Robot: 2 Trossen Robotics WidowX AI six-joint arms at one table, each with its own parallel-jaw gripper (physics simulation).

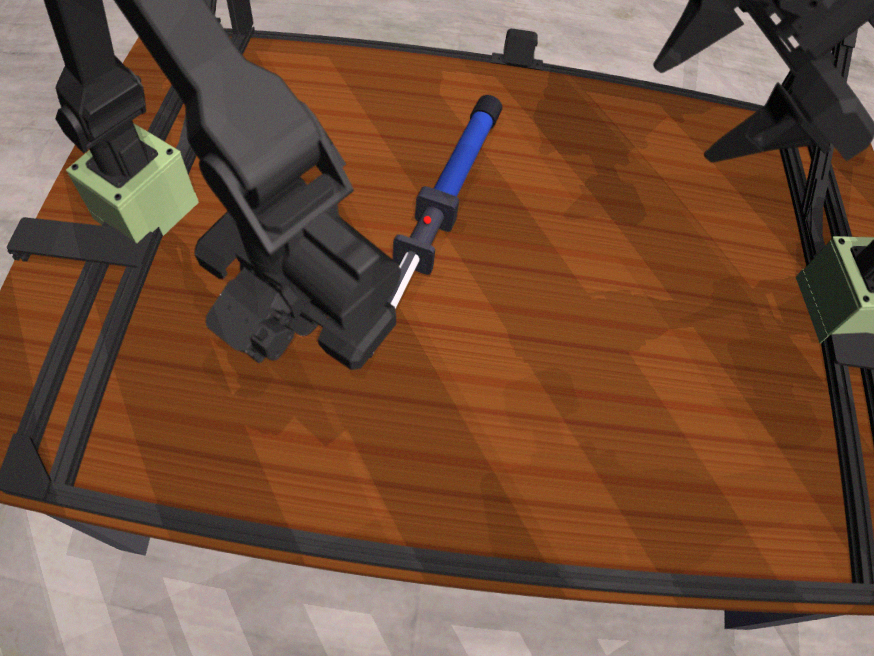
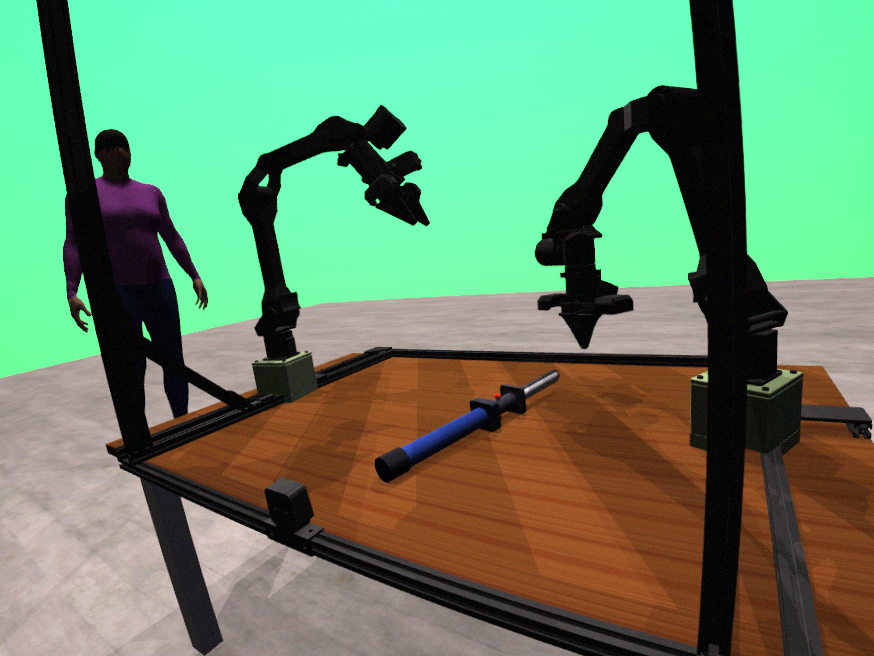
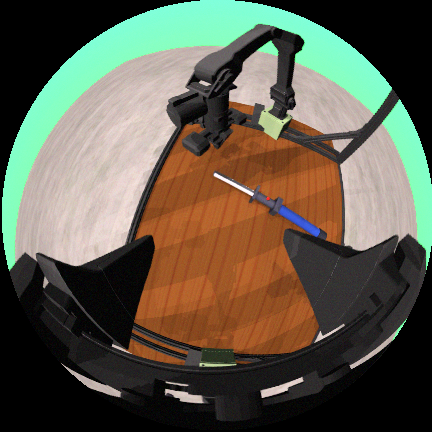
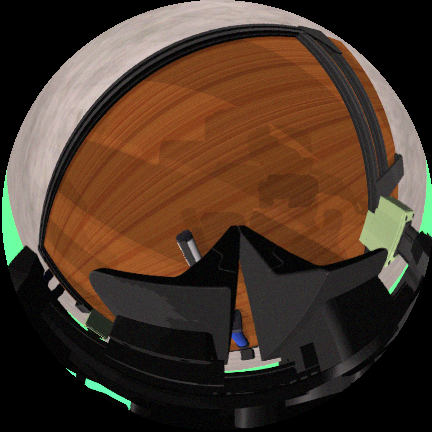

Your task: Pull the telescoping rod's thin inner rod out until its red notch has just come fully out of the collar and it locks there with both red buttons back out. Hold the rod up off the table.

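Note:
The telescoping rod lies on the table. Its blue tube [image 1: 465,153] [image 2: 444,435] [image 3: 299,220] [image 4: 239,338] has a black end cap [image 1: 486,108] [image 2: 392,465]. The dark collar [image 1: 424,229] [image 2: 507,403] [image 3: 265,200] has two square flanges and shows one red button [image 1: 427,220] [image 2: 497,396] [image 3: 268,199]. The thin silver inner rod [image 1: 404,279] [image 2: 542,383] [image 3: 233,184] [image 4: 189,248] sticks out; no red notch can be made out on it. My right gripper [image 2: 583,346] [image 4: 236,232] is shut and empty, above the table near the inner rod's free end. My left gripper [image 1: 683,112] [image 3: 219,239] is open and empty, high up, away from the rod.
A black block [image 1: 520,47] [image 2: 289,504] stands on the table's edge rail near the capped end. Green arm bases [image 1: 134,185] [image 2: 284,376] stand at both sides. Dark frame posts [image 2: 720,353] rise at the table's edge. A person [image 2: 134,233] stands beyond the table.

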